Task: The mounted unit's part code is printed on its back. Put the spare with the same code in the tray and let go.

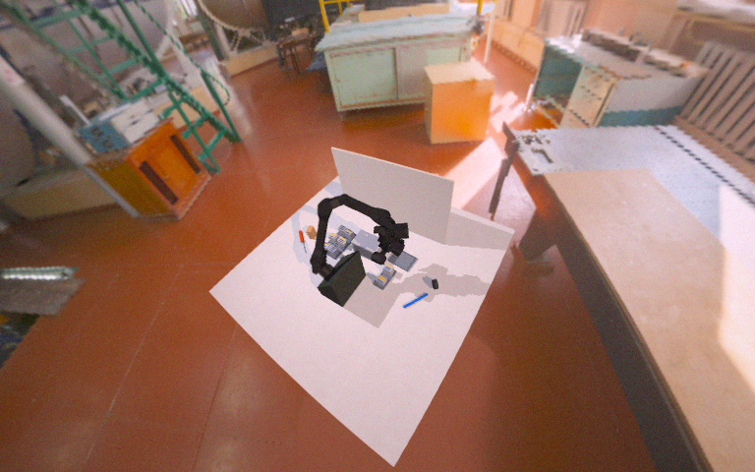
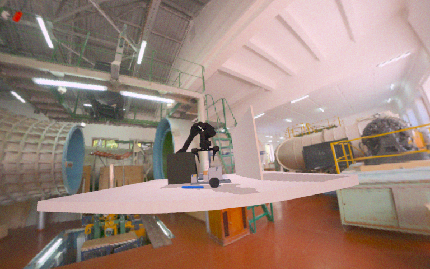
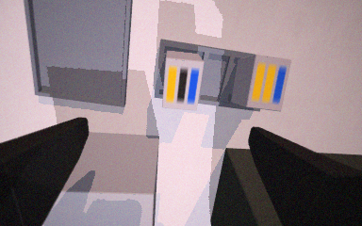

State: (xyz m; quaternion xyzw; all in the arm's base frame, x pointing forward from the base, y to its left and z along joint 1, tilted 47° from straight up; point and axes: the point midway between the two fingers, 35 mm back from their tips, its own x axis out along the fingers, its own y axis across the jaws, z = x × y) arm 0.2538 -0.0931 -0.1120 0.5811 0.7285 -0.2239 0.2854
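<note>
Right now the grey spare is 10 cm below my gripper tip and 1 cm behind it. The rest, counted from my gripper tip: blue pen 21 cm to the right, 13 cm below, 5 cm behind; then grey mounted unit 18 cm to the left, 9 cm below, 3 cm ahead; then flat grey tray 13 cm below, 10 cm ahead, 1 cm to the right.
</note>
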